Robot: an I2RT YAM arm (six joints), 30 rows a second.
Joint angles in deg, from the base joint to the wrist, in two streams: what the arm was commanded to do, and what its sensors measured. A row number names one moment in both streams.
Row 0, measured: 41.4, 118.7, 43.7, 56.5, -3.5, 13.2
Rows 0 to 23, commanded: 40.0, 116.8, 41.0, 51.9, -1.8, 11.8; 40.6, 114.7, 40.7, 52.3, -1.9, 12.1; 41.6, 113.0, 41.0, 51.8, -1.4, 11.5; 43.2, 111.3, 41.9, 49.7, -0.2, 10.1; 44.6, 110.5, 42.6, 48.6, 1.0, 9.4; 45.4, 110.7, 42.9, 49.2, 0.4, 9.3; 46.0, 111.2, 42.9, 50.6, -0.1, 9.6; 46.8, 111.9, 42.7, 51.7, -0.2, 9.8; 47.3, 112.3, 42.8, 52.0, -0.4, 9.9; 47.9, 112.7, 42.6, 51.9, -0.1, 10.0; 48.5, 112.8, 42.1, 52.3, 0.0, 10.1; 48.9, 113.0, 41.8, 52.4, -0.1, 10.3; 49.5, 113.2, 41.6, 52.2, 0.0, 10.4; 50.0, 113.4, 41.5, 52.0, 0.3, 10.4; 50.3, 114.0, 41.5, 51.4, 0.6, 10.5; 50.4, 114.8, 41.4, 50.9, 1.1, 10.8; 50.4, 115.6, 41.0, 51.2, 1.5, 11.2; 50.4, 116.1, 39.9, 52.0, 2.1, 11.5; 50.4, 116.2, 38.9, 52.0, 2.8, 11.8; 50.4, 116.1, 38.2, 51.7, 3.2, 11.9; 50.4, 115.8, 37.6, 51.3, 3.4, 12.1; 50.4, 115.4, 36.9, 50.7, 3.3, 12.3; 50.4, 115.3, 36.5, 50.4, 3.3, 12.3; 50.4, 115.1, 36.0, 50.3, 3.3, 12.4
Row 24, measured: 50.3, 114.7, 39.0, 55.0, 1.5, 11.6
